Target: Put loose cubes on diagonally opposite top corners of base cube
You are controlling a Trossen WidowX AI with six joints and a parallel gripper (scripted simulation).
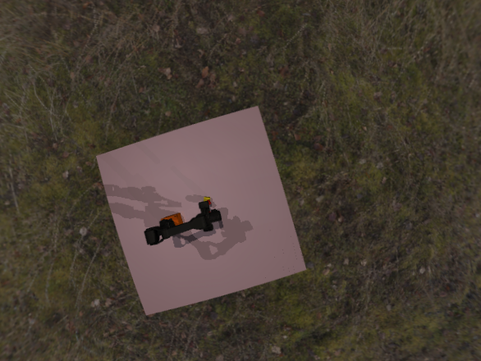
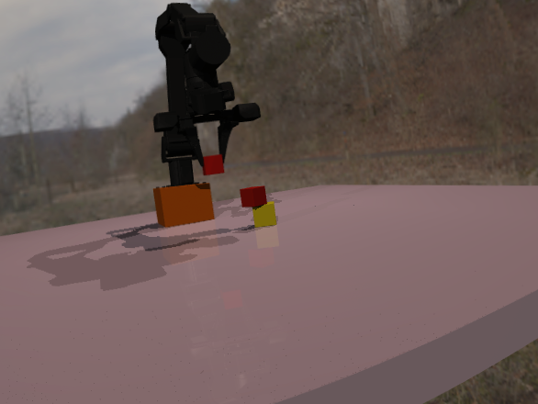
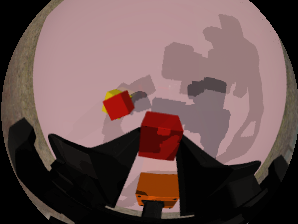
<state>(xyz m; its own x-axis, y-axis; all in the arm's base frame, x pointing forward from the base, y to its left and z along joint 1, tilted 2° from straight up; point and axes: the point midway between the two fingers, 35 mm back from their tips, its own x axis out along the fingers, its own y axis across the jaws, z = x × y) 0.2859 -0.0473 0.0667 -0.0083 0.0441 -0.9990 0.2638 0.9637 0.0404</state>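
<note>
Now: the red cube 7 cm below my gripper tip, 6 cm to the left of it and 2 cm ahead of it. Also, from my gripper tip: yellow cube (10 cm below, 9 cm to the left, 1 cm ahead).
</note>
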